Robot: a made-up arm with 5 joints. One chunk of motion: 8 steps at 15 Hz.
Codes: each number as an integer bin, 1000 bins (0 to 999) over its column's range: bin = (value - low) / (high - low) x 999, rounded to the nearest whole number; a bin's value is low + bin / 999 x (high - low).
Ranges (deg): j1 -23..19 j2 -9..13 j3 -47..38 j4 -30..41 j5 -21..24
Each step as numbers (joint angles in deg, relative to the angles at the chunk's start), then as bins.
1 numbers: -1.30 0.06 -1.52 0.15 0.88
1 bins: 516 411 535 424 486
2 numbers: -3.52 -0.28 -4.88 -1.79 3.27
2 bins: 463 396 495 397 539
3 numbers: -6.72 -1.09 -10.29 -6.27 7.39
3 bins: 387 359 431 334 630
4 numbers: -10.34 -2.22 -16.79 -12.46 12.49
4 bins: 301 308 355 247 743
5 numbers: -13.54 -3.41 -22.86 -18.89 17.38
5 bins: 225 254 284 156 852
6 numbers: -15.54 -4.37 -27.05 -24.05 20.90
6 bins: 177 210 234 84 930
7 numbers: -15.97 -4.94 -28.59 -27.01 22.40
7 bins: 167 184 216 42 963
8 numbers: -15.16 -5.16 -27.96 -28.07 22.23
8 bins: 186 174 224 27 960
